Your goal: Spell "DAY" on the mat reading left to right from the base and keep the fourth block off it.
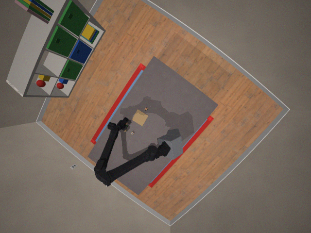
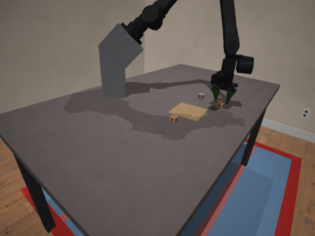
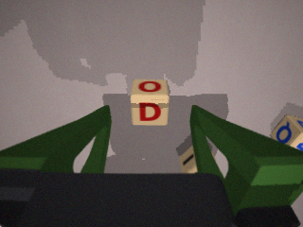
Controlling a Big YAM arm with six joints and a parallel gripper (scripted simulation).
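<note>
Right now the tan mat is 15 cm to the right of my hand, 8 cm behind it and 3 cm below it. The rest, counted from my hand: wooden block (28 cm to the right, 8 cm behind, 2 cm below).
</note>
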